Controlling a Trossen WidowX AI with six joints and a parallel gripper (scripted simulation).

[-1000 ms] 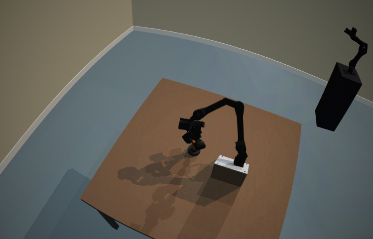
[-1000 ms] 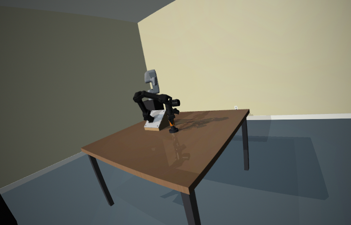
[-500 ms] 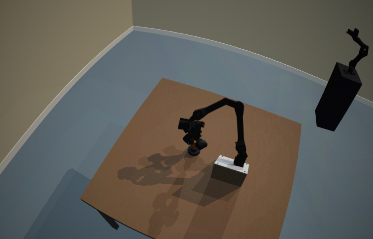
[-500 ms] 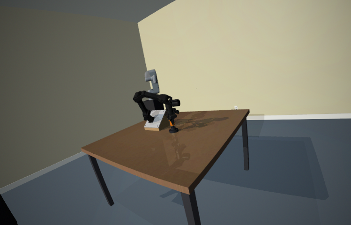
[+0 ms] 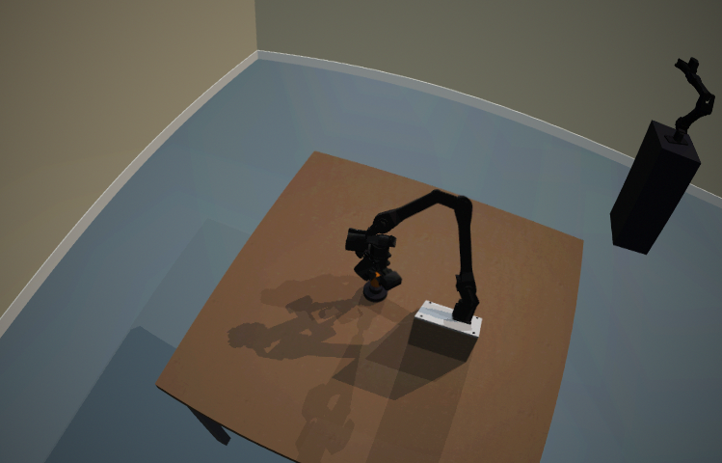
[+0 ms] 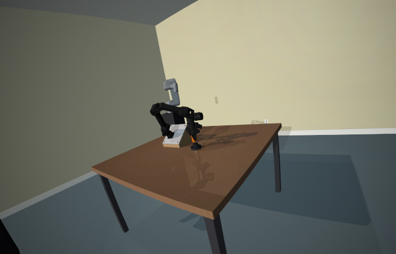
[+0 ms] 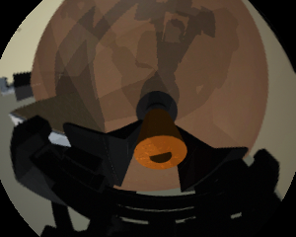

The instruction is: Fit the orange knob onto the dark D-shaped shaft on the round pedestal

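The orange knob is 20 mm above my gripper tip. The rest, counted from my gripper tip: round pedestal (40 mm below).
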